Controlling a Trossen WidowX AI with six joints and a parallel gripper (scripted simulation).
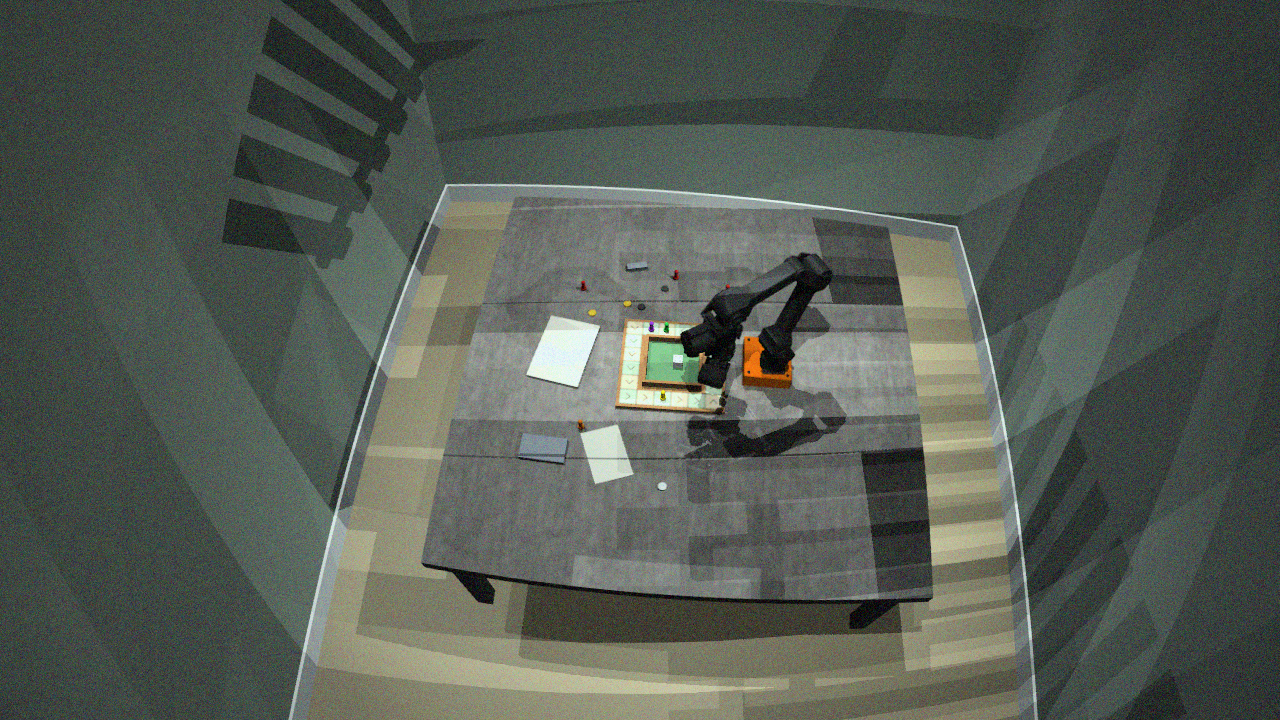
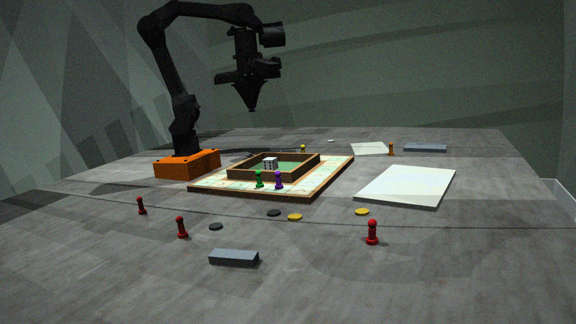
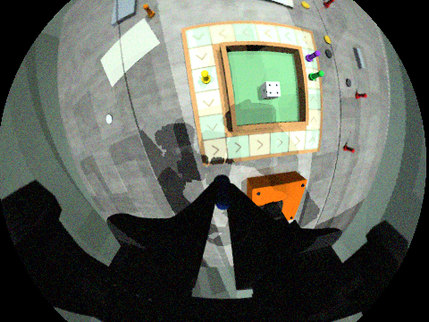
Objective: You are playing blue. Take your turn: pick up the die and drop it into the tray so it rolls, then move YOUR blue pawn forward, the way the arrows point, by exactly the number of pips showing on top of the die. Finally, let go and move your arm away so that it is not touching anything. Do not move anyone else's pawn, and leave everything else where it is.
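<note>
Right now the white die is 90 mm ahead of my gripper tip, 110 mm to the right of it and 120 mm below it. Also, from my gripper tip: green tray: 100 mm ahead, 120 mm to the right, 140 mm below; then yellow pawn: 130 mm ahead, 10 mm to the right, 120 mm below; then blue pawn: 10 mm above.
</note>
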